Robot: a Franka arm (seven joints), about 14 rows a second.
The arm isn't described. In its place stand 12 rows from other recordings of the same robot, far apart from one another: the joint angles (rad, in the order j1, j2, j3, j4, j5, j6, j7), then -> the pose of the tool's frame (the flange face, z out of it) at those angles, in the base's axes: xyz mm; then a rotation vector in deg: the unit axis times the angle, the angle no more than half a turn.
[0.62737, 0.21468, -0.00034, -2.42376, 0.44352, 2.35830, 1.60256] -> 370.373 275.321 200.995 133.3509 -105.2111 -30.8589
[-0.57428, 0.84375, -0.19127, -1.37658, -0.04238, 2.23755, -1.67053] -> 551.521 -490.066 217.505 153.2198 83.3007 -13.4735
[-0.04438, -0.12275, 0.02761, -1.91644, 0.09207, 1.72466, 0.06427] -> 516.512 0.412 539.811 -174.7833 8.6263 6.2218
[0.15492, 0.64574, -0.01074, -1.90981, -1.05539, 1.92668, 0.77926] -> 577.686 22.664 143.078 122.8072 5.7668 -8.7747
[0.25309, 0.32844, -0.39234, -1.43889, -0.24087, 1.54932, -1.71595] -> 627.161 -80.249 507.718 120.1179 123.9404 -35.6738
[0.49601, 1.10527, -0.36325, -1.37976, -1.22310, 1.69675, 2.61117] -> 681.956 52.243 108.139 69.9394 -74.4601 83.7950
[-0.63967, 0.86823, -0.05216, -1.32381, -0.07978, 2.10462, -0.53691] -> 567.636 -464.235 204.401 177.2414 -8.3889 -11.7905
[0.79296, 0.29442, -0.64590, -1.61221, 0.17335, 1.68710, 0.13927] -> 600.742 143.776 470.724 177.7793 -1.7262 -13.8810
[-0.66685, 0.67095, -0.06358, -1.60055, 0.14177, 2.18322, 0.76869] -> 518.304 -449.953 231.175 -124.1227 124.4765 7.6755
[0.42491, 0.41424, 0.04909, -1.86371, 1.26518, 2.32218, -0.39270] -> 570.740 309.711 309.569 -126.5862 3.2194 0.4536
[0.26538, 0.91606, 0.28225, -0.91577, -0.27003, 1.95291, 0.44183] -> 728.175 316.546 358.234 -177.6137 -5.7860 -13.2222
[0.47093, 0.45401, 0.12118, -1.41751, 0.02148, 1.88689, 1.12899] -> 582.212 376.376 442.178 -169.6371 48.4156 3.8449
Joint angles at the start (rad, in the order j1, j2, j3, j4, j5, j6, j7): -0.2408, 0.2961, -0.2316, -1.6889, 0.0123, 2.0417, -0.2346
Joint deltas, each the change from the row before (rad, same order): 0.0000, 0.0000, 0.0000, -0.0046, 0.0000, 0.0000, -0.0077; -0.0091, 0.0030, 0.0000, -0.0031, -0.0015, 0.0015, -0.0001; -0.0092, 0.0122, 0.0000, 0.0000, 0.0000, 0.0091, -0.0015; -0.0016, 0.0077, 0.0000, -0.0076, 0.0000, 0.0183, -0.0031; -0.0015, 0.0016, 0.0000, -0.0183, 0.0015, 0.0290, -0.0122; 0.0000, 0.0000, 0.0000, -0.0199, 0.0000, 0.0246, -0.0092; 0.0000, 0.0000, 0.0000, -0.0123, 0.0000, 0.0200, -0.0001; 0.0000, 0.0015, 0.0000, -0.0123, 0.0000, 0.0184, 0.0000; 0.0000, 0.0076, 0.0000, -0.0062, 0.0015, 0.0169, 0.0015; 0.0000, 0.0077, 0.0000, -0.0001, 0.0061, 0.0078, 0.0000
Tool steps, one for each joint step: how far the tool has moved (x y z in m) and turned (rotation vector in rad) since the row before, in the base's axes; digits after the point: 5 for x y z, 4 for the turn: -0.00080, 0.00023, -0.00220, 0.0018, 0.0047, 0.0074; -0.00276, -0.00534, -0.00324, 0.0002, 0.0050, -0.0085; -0.00073, -0.00601, -0.00689, -0.0012, 0.0039, -0.0072; 0.00047, -0.00144, -0.00680, -0.0031, -0.0017, 0.0021; -0.00107, -0.00096, -0.00697, -0.0038, -0.0075, 0.0105; -0.00163, 0.00023, -0.00708, -0.0026, -0.0033, 0.0092; -0.00064, -0.00002, -0.00390, -0.0037, -0.0068, 0.0004; -0.00075, 0.00005, -0.00498, -0.0025, -0.0039, 0.0002; 0.00068, -0.00032, -0.00610, -0.0019, -0.0029, -0.0016; 0.00117, -0.00022, -0.00419, 0.0029, -0.0020, -0.0026
